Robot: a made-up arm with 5 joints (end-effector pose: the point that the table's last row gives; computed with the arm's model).
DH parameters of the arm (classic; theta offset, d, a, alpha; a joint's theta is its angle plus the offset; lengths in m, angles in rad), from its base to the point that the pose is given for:
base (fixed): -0.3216 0 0.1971 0
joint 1: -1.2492 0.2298 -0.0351 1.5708
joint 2: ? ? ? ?
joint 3: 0 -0.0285 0.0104 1.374
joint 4: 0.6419 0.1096 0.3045 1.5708
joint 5: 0 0.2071 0.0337 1.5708
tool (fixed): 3.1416 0.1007 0 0
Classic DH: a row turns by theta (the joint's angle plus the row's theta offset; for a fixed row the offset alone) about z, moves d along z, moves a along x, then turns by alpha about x.
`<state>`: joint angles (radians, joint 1 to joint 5).
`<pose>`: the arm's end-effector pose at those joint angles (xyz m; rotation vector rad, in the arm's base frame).
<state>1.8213 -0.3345 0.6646 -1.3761 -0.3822</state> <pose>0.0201 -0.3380 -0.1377 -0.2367 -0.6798 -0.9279</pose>
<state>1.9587 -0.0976 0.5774 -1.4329 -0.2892</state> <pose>0.1345 -0.3456 -0.1769 -0.1777 -0.9620 -0.8467</pose>
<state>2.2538 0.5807 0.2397 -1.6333 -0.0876</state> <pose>0.4133 -0.2565 -0.1920 -0.0292 -1.5618 -0.9400</pose>
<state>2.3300 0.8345 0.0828 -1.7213 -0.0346</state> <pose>0.4779 -0.2029 -0.1699 -0.0086 -1.6711 -1.0937</pose>
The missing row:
joint 2: -0.6419 0.2991 0.0773 -1.374
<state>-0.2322 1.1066 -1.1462 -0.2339 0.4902</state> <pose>-0.5467 -0.1197 0.2028 1.1107 -0.0097 -0.4488</pose>
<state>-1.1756 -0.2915 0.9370 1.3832 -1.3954</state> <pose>-0.1615 0.0840 0.2767 0.5185 2.2850 -0.1792</pose>
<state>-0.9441 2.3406 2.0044 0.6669 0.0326</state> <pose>0.3804 0.2000 0.1053 0.7485 -2.5369 -0.3240</pose>
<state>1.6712 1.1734 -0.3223 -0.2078 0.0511</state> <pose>0.6377 -0.4494 0.3793 -0.5252 1.5253 1.6693</pose>
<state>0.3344 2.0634 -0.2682 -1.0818 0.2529</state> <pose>-0.0413 -0.5508 0.4651 0.3322 1.0946 0.7368</pose>
